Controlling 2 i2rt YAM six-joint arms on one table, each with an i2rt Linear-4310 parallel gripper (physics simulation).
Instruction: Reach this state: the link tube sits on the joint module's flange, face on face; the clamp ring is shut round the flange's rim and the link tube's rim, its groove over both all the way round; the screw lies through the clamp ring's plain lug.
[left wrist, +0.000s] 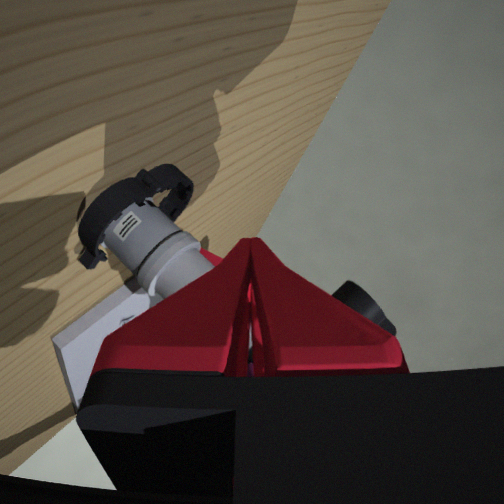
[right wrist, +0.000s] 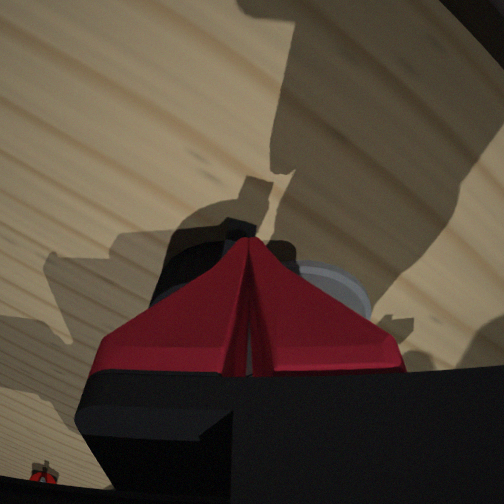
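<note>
In the left wrist view a grey cylinder stack stands on the wooden table: a darker part with a barred label, and a lighter part nearer me, with a dark seam between them. The black clamp ring lies open in a C round the stack's far end, its lugs apart. My left gripper is shut and empty, just right of the stack. In the right wrist view my right gripper is shut and empty, its tips in front of the black clamp ring. The link tube's grey rim shows behind the right finger.
A light-grey plate lies beside the stack at the lower left. A black round part shows past the left gripper's right finger, and I cannot tell what it is. The table edge runs diagonally, with grey floor beyond. A small red-topped item sits at the bottom left.
</note>
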